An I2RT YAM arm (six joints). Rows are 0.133 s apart.
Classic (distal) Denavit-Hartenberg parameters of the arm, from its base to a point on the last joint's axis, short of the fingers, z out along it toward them. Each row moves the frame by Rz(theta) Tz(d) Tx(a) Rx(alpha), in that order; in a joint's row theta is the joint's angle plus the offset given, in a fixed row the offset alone. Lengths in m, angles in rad.
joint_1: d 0.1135  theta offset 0  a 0.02  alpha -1.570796
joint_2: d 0  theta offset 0  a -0.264  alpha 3.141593
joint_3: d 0  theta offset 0.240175  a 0.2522  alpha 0
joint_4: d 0  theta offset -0.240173  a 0.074  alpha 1.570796
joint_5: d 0  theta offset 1.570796  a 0  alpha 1.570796
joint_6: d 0.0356  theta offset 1.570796  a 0  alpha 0
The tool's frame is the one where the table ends.
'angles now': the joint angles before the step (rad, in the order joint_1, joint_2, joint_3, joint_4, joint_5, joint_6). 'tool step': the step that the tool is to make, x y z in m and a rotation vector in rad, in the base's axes. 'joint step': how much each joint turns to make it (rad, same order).
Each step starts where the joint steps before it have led.
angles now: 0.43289 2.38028 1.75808 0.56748 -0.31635 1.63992
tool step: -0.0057 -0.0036 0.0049 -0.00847 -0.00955 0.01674
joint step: -0.00277 -0.03232 -0.03781 0.00632 -0.01885 -0.01344
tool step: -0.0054 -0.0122 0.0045 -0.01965 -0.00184 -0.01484
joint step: -0.01652 -0.04663 -0.05752 -0.00201 -0.00055 -0.01985
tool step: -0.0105 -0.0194 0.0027 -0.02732 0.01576 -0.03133
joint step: -0.02565 -0.07231 -0.09880 -0.00505 0.00723 -0.01954
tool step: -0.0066 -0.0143 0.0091 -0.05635 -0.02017 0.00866
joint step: -0.02282 -0.05762 -0.04585 -0.03606 -0.02470 -0.06677
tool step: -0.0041 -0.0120 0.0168 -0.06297 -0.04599 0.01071
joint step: -0.02101 -0.05408 -0.01144 -0.05128 -0.02197 -0.08394
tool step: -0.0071 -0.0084 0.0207 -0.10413 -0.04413 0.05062
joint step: -0.01444 -0.06217 0.00986 -0.11606 -0.04712 -0.13182
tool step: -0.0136 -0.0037 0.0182 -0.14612 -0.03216 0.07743
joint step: -0.00107 -0.06923 0.01225 -0.17579 -0.04390 -0.17981
